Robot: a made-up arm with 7 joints. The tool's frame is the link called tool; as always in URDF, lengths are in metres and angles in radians. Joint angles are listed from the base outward.
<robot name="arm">
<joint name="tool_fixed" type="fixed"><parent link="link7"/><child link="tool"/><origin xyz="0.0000 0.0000 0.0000" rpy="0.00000 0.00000 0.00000"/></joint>
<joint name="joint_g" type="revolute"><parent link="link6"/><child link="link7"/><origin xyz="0.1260 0.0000 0.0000" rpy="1.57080 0.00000 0.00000"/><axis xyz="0 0 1"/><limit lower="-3.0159" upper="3.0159"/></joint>
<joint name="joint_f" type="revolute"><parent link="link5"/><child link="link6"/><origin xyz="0.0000 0.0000 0.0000" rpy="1.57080 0.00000 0.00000"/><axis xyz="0 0 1"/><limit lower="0.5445" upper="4.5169"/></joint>
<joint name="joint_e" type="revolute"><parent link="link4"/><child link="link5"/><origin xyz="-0.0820 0.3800 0.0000" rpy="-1.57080 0.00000 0.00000"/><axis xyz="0 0 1"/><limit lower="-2.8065" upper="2.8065"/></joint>
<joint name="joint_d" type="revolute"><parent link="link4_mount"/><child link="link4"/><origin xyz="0.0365 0.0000 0.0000" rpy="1.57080 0.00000 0.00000"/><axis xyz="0 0 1"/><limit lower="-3.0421" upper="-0.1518"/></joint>
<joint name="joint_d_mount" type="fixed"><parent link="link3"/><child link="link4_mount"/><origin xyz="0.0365 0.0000 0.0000" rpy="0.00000 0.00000 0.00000"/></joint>
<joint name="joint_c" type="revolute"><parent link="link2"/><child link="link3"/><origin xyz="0.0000 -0.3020 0.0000" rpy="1.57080 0.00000 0.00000"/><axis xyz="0 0 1"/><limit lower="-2.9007" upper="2.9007"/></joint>
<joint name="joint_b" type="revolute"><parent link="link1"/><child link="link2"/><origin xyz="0.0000 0.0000 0.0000" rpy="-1.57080 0.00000 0.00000"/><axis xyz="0 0 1"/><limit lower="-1.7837" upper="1.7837"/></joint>
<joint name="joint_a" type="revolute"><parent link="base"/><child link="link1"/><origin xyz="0.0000 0.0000 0.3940" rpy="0.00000 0.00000 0.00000"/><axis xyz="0 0 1"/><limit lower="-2.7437" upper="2.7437"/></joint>
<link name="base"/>
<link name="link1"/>
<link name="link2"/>
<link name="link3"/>
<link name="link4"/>
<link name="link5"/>
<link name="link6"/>
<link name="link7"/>
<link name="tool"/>
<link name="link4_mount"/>
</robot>
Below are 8 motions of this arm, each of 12 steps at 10 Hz.
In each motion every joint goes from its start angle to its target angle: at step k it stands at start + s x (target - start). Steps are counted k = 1, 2, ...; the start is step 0. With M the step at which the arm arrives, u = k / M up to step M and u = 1 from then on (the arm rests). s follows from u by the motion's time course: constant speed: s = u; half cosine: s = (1 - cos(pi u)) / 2; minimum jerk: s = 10 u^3 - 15 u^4 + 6 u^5.
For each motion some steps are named. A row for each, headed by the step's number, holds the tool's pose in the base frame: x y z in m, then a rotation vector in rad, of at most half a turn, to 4 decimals.
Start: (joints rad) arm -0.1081 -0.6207 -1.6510 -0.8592 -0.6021 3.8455 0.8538
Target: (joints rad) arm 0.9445 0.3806 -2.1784 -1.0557 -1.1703 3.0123 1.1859
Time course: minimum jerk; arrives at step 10
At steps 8, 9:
8: 0.3386 -0.1380 1.0058 0.9131 -0.4490 1.5879
9: 0.3596 -0.1104 1.0018 0.8965 -0.4246 1.5711

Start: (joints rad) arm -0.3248 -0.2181 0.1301 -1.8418 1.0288 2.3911 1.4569
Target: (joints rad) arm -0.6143 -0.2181 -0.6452 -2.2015 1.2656 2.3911 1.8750
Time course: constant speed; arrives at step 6
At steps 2, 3, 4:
2: 0.3679 -0.3317 0.7426 -0.3787 1.9569 0.0158
3: 0.3005 -0.3991 0.7053 -0.0723 1.9933 0.0374
4: 0.2217 -0.4502 0.6662 0.2382 1.9820 0.0601

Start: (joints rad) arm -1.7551 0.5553 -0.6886 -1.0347 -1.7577 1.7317 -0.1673
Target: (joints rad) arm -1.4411 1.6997 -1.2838 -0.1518 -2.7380 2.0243 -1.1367
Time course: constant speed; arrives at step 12
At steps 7, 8, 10, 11, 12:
7: -0.2216 -0.7724 0.4983 0.0830 0.4175 -2.7442
8: -0.1820 -0.7878 0.4520 -0.1091 0.6092 -2.7488
10: -0.0956 -0.8017 0.3501 -0.5571 0.9131 -2.6738
11: -0.0501 -0.7986 0.2953 -0.8018 1.0128 -2.5948
12: -0.0039 -0.7879 0.2385 -1.0503 1.0712 -2.4907

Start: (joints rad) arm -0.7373 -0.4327 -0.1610 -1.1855 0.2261 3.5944 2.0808
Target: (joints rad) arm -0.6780 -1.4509 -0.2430 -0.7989 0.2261 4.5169 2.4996
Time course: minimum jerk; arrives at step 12
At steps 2, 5, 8, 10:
2: -0.0609 -0.0431 1.0610 0.2067 0.2616 -1.7167
5: -0.2352 0.1181 0.9798 0.2897 -0.5560 -1.5515
8: -0.4016 0.2619 0.7568 0.2596 -1.6590 -1.0930
10: -0.4391 0.2908 0.6562 0.2040 -2.0672 -0.8603

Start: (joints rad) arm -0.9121 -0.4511 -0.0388 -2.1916 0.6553 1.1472 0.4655
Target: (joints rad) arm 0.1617 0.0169 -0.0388 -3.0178 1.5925 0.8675 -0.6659
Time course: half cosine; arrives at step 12
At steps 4, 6, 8, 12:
4: 0.3574 -0.2314 0.5104 -1.7227 0.7860 0.7343
6: 0.3705 -0.0960 0.3867 -1.4359 0.3762 0.8779
8: 0.3110 0.0285 0.2921 -1.1067 0.2126 0.9271
12: 0.2006 0.1068 0.2302 -0.8661 0.2553 0.8936

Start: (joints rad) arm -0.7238 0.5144 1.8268 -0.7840 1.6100 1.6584 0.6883
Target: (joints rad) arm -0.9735 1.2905 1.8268 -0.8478 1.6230 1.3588 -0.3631
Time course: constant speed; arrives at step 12
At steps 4, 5, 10, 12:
4: 0.5612 -0.0537 0.9719 -0.4845 -0.6665 0.4370
5: 0.5831 -0.0888 0.9446 -0.4097 -0.6677 0.3359
10: 0.6557 -0.2553 0.7824 -0.0507 -0.6245 -0.2023
12: 0.6679 -0.3142 0.7077 0.0857 -0.5846 -0.4300

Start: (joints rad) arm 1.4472 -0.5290 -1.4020 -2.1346 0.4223 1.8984 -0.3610
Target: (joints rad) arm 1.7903 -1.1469 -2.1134 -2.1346 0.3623 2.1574 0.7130
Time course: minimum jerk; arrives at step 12
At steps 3, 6, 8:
3: 0.5520 -0.0971 0.5290 -2.1533 -0.1481 0.0996
6: 0.5561 -0.1697 0.4022 -1.9050 0.4927 0.4043
8: 0.5426 -0.1833 0.2769 -1.6545 0.9104 0.7322

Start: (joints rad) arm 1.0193 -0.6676 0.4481 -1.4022 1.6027 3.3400 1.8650
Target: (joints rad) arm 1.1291 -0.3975 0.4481 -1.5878 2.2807 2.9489 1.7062
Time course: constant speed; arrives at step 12
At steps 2, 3, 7, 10, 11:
2: -0.0055 0.1331 0.9854 -0.5717 0.7821 1.5287
3: 0.0026 0.1562 0.9761 -0.6092 0.8262 1.5788
7: 0.0239 0.2447 0.9278 -0.7307 0.9919 1.7890
10: 0.0283 0.3047 0.8826 -0.7847 1.1063 1.9548
11: 0.0276 0.3232 0.8663 -0.7943 1.1428 2.0110

